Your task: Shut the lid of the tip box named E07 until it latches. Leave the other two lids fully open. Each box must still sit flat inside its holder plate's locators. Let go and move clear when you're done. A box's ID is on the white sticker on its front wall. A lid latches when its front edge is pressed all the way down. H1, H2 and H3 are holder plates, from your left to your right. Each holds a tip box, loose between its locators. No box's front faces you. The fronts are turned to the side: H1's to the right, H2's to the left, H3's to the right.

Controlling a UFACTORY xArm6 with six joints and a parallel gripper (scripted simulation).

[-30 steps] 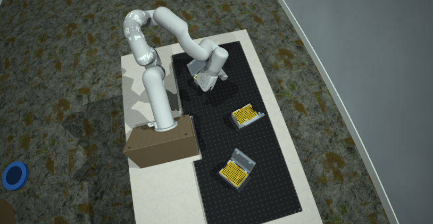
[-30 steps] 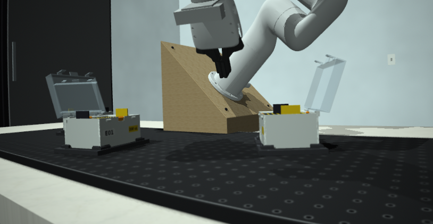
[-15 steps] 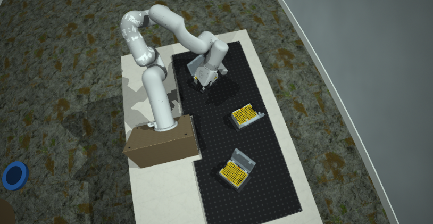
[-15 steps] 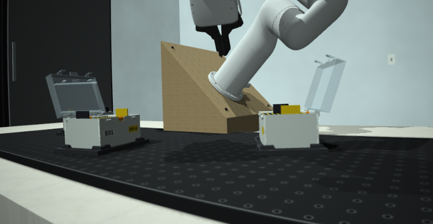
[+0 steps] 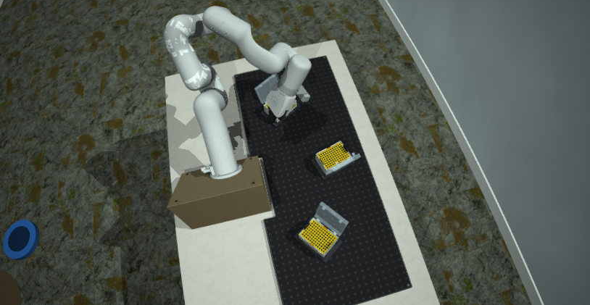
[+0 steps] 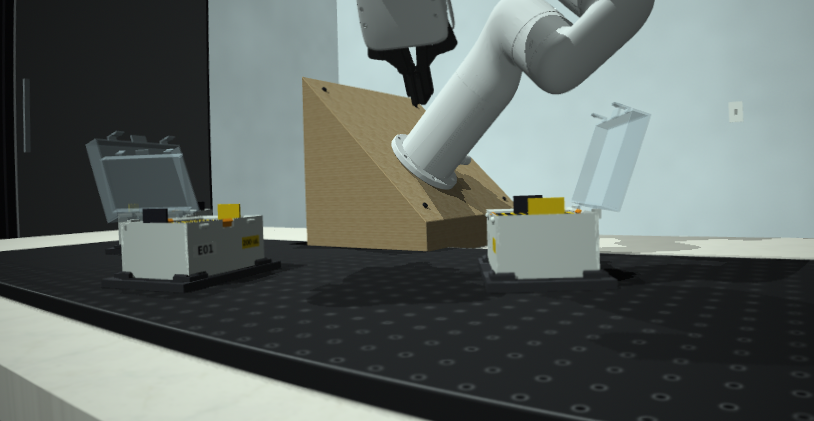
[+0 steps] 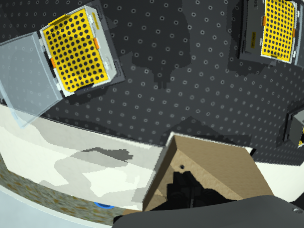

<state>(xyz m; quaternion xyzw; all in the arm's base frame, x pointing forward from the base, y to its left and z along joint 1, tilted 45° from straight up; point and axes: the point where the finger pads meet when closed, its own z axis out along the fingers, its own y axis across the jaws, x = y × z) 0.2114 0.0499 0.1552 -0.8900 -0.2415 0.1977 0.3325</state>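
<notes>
The clear lid is 22 cm to the left of my hand, 10 cm below it and 2 cm ahead of it. The rest, counted from my hand: tip box (22 cm ahead, 15 cm to the right, 14 cm below).
</notes>
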